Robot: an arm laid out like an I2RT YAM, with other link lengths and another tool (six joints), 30 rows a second.
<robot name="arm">
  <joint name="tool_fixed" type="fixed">
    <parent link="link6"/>
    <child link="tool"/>
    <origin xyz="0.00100 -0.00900 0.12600" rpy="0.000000 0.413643 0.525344"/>
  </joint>
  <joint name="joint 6" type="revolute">
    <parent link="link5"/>
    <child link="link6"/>
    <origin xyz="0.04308 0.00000 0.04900" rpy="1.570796 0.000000 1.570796"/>
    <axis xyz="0 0 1"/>
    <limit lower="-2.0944" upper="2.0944"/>
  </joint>
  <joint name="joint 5" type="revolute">
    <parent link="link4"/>
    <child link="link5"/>
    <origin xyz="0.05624 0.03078 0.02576" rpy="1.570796 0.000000 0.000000"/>
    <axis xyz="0 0 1"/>
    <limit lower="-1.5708" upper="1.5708"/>
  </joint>
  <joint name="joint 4" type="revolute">
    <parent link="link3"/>
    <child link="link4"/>
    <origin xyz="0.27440 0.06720 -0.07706" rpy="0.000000 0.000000 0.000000"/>
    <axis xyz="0 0 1"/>
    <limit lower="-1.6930" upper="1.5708"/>
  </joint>
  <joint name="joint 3" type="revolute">
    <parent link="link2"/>
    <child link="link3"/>
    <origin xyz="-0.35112 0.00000 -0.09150" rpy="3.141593 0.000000 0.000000"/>
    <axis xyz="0 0 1"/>
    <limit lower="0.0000" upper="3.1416"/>
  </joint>
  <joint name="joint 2" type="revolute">
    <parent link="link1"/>
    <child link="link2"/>
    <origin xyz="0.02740 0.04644 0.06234" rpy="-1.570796 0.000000 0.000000"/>
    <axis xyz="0 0 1"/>
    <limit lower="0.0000" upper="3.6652"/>
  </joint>
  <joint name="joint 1" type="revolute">
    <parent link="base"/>
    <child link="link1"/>
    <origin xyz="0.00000 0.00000 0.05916" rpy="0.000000 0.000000 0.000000"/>
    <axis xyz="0 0 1"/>
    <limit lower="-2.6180" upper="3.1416"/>
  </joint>
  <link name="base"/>
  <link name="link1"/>
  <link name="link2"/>
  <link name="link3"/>
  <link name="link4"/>
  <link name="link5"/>
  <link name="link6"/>
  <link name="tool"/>
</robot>
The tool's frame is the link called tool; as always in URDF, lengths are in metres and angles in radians.
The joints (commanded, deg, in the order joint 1, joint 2, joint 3, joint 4, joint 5, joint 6), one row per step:
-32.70 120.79 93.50 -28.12 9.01 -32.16
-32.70 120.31 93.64 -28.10 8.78 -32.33
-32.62 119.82 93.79 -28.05 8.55 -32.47
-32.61 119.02 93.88 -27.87 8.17 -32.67
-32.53 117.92 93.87 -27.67 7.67 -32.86
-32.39 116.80 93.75 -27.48 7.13 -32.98
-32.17 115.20 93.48 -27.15 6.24 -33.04
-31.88 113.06 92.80 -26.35 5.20 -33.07
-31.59 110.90 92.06 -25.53 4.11 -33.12
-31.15 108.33 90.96 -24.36 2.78 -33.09
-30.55 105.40 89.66 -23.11 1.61 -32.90
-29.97 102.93 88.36 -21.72 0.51 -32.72
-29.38 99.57 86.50 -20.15 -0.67 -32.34
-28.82 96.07 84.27 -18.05 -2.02 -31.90
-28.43 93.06 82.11 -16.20 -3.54 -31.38
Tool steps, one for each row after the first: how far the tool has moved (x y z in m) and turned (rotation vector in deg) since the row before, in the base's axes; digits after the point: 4 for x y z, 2 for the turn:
0.0006 0.0004 0.0057 -0.25 -0.57 0.27
0.0012 0.0011 0.0060 -0.27 -0.62 0.33
0.0008 0.0010 0.0089 -0.40 -0.98 0.39
0.0007 0.0023 0.0113 -0.44 -1.22 0.53
0.0005 0.0033 0.0106 -0.34 -1.18 0.57
0.0005 0.0055 0.0146 -0.34 -1.74 0.84
-0.0002 0.0073 0.0180 -0.56 -2.31 1.01
-0.0009 0.0078 0.0177 -0.54 -2.29 1.09
-0.0014 0.0107 0.0197 -0.58 -2.74 1.39
-0.0029 0.0128 0.0215 -0.71 -2.94 1.37
-0.0025 0.0118 0.0172 -0.59 -2.62 1.34
-0.0068 0.0144 0.0211 -0.66 -3.15 1.34
-0.0080 0.0150 0.0203 -0.69 -3.46 1.48
-0.0080 0.0135 0.0149 -0.24 -2.91 1.48

